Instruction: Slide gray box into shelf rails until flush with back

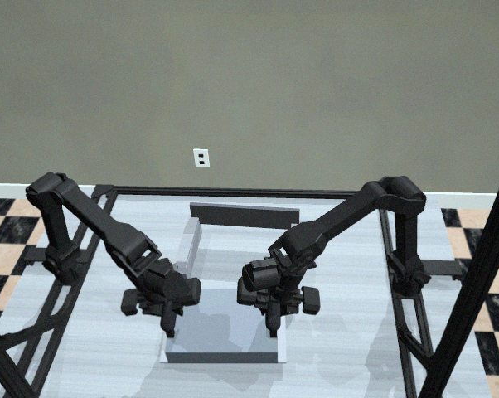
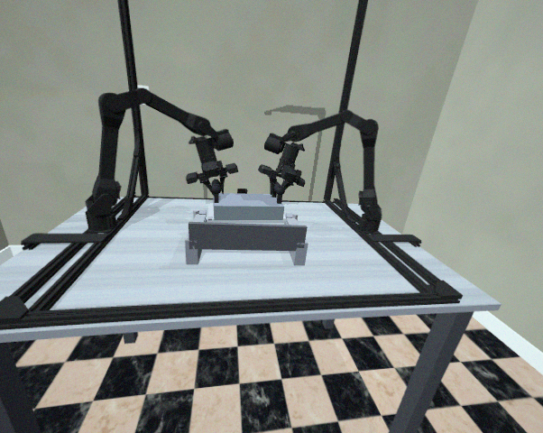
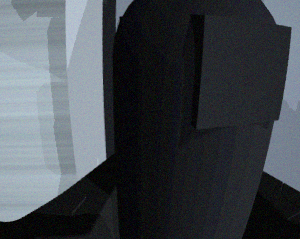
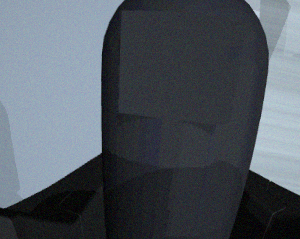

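Right now my right hand is 120 mm to the right of the gray box and 50 mm above it. The rest, counted from my right hand: dark back plate: 340 mm ahead, 100 mm to the left, 40 mm below.
My left gripper is now 1 cm short of the gray box, 12 cm to the left of it and 5 cm above it. From my left hand the other things lie so: dark back plate: 35 cm ahead, 14 cm to the right, 4 cm below.
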